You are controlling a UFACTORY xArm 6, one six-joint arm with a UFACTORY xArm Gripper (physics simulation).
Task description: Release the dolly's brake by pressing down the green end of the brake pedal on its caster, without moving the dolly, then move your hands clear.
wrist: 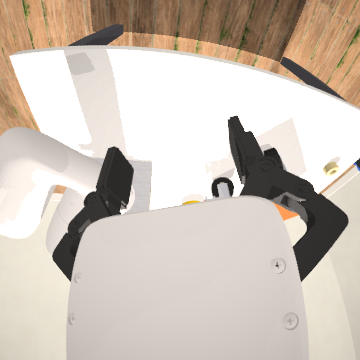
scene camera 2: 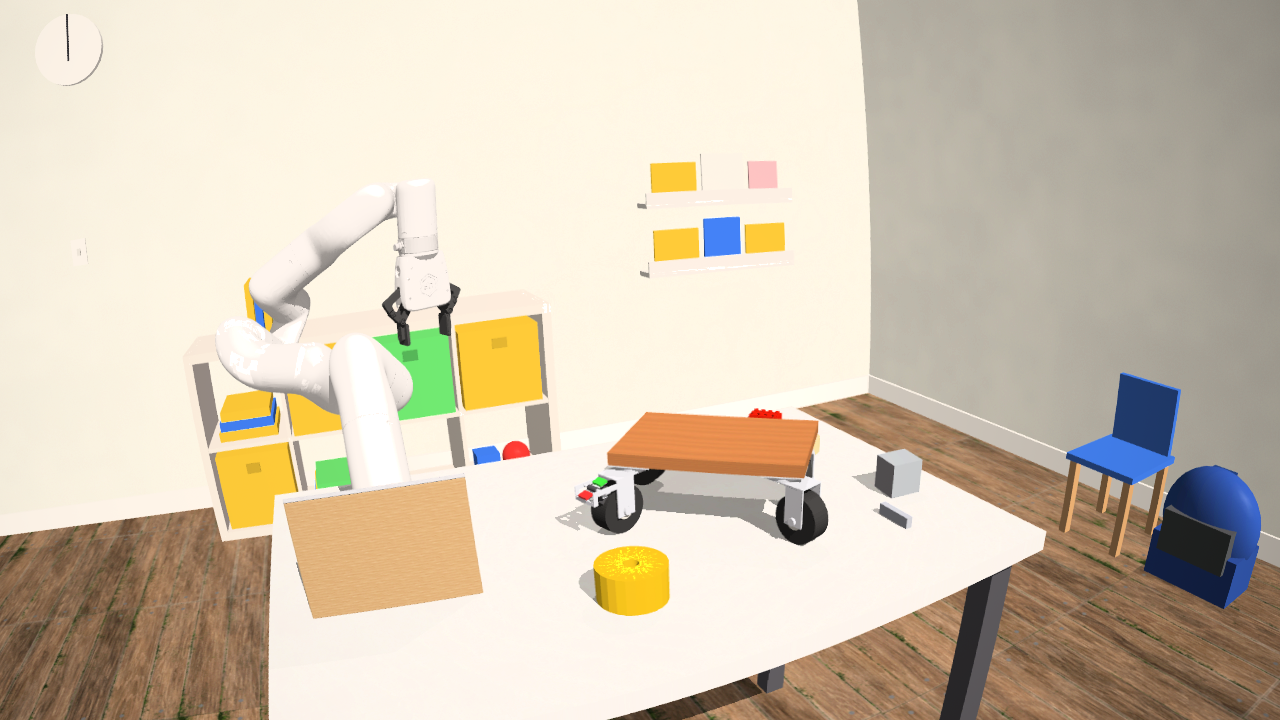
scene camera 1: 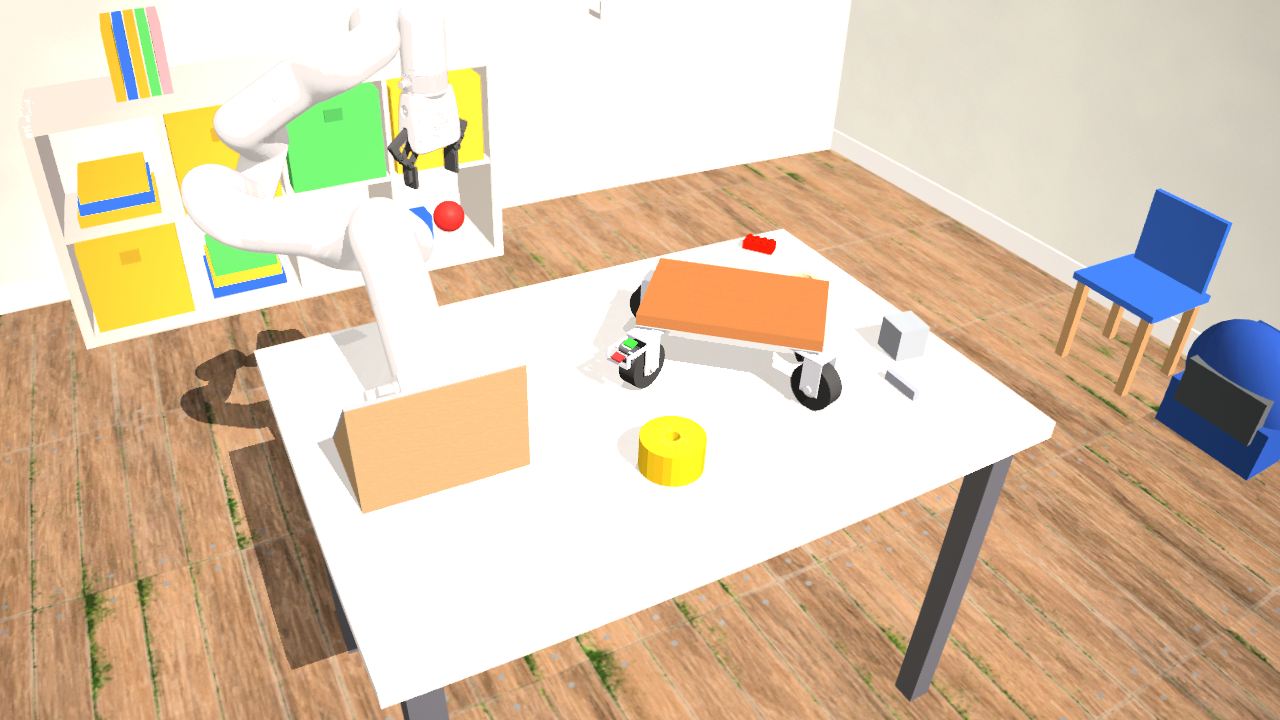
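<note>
The dolly (scene camera 1: 733, 304) (scene camera 2: 716, 443) (wrist: 286, 212) has an orange deck and stands upright on its casters on the white table (scene camera 1: 554, 555) (scene camera 2: 465, 662) (wrist: 175, 90). The brake pedal is on its near-left caster (scene camera 1: 640, 367) (scene camera 2: 617, 514). The pedal's green end (scene camera 1: 631, 342) (scene camera 2: 600, 481) lies nearer the deck, and its red end (scene camera 1: 617, 357) (scene camera 2: 585, 494) lies farther out. The pedal cannot be made out in the wrist view. My gripper (scene camera 1: 431, 173) (scene camera 2: 424, 334) (wrist: 173, 144) is open and empty, pointing down, high above and to the left of the dolly, apart from it.
A tan panel (scene camera 1: 438, 438) (scene camera 2: 384, 548) stands before the arm's base. A yellow cylinder (scene camera 1: 671, 458) (scene camera 2: 631, 586) is in front of the dolly. A grey cube (scene camera 1: 904, 336) (scene camera 2: 898, 472) and grey bar (scene camera 1: 901, 385) (scene camera 2: 895, 514) lie right; a red brick (scene camera 1: 759, 243) (scene camera 2: 765, 414) lies behind.
</note>
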